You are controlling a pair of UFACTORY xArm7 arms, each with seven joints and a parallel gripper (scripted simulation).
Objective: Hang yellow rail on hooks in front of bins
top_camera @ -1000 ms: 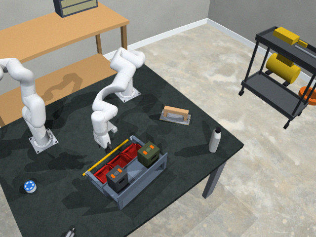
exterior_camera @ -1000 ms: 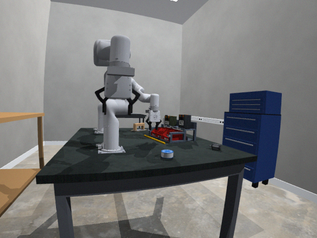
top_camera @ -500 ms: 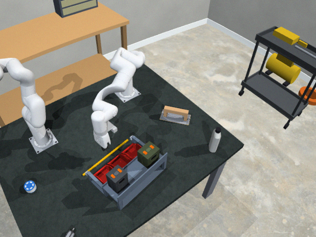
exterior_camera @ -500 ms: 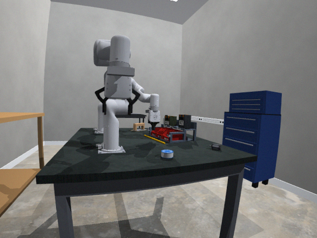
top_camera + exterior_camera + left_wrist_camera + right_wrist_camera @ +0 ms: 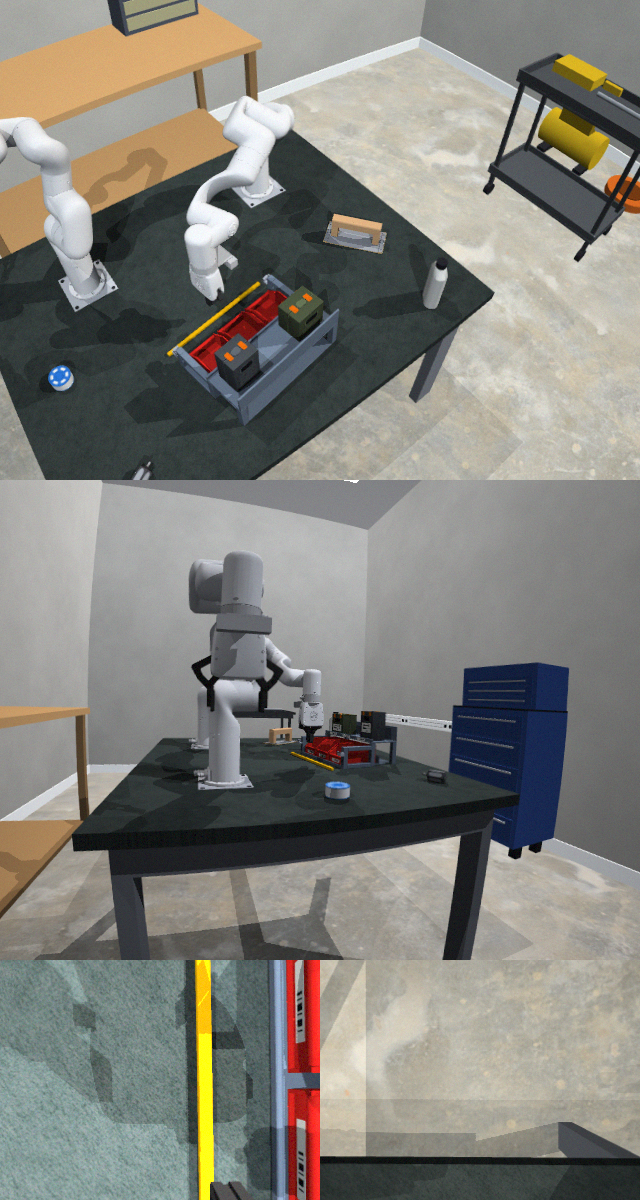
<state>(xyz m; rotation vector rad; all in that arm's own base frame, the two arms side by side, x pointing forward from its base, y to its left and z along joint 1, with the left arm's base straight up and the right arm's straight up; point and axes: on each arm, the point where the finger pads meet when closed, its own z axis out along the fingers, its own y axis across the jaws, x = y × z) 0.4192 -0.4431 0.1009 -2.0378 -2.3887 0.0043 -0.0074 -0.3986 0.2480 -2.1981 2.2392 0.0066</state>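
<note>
My left gripper is now 100 mm above the yellow rail. From my left hand the other things lie so: grey-blue shelf 180 mm ahead, 20 mm to the left, 30 mm below; then blue-and-white roll 110 mm behind, 490 mm to the right, 80 mm below.
</note>
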